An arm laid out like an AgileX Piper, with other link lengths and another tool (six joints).
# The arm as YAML. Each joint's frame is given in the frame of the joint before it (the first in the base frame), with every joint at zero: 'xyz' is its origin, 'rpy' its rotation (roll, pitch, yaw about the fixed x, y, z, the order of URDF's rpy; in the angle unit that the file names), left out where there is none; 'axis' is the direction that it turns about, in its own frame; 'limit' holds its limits. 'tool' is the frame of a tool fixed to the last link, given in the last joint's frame.
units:
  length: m
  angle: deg
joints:
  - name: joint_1
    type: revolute
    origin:
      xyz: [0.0, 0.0, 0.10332]
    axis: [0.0, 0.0, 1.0]
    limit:
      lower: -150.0
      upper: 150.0
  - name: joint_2
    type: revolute
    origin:
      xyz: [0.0, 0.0, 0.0]
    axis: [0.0, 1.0, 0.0]
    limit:
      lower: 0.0
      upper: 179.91
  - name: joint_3
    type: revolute
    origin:
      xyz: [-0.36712, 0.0, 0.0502]
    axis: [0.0, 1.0, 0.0]
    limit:
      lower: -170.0
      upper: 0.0
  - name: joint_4
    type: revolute
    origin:
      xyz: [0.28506, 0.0, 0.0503]
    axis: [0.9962, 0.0, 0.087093]
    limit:
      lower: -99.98
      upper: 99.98
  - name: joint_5
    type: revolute
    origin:
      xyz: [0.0, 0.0, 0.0]
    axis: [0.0, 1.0, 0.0]
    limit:
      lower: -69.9
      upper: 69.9
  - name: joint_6
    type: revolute
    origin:
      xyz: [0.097, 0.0, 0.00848]
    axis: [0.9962, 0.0, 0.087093]
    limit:
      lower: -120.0
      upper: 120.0
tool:
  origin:
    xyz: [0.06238, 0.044, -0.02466]
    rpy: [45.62, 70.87, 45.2]
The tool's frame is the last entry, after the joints.
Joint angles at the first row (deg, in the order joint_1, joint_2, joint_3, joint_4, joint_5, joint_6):
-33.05 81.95 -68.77 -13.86 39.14 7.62
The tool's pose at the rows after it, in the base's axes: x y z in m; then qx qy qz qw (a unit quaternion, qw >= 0):
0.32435 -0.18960 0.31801 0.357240 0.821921 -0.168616 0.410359
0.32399 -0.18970 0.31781 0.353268 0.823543 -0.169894 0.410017
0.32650 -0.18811 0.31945 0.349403 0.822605 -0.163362 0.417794
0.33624 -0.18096 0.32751 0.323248 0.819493 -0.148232 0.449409
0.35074 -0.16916 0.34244 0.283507 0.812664 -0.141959 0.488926
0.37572 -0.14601 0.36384 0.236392 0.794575 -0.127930 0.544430
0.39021 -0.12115 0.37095 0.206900 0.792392 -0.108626 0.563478
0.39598 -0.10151 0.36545 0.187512 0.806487 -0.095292 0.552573
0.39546 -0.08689 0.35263 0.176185 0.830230 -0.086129 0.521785
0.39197 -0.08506 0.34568 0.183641 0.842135 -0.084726 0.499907
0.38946 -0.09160 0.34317 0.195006 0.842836 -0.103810 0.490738
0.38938 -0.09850 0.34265 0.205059 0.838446 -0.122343 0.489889
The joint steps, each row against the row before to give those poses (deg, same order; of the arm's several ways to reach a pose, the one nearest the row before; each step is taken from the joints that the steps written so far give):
0.00 0.00 0.00 0.00 0.01 -0.01
0.00 0.01 0.00 0.00 -0.02 -0.51
0.00 -0.06 0.00 1.34 -0.88 -1.09
0.70 -0.34 -0.12 3.68 -3.41 -4.11
2.30 -0.35 -1.06 1.47 -3.52 -2.93
4.45 0.00 -1.63 0.26 -5.26 -0.74
3.94 0.26 -0.78 0.19 -1.54 0.00
2.99 0.57 -0.28 -0.24 1.57 0.00
2.12 0.76 0.00 -0.05 3.65 -0.25
0.23 0.32 0.01 -0.35 2.66 0.89
0.00 0.06 0.00 -4.46 1.22 4.05
0.00 0.11 -0.01 -4.40 0.23 4.04

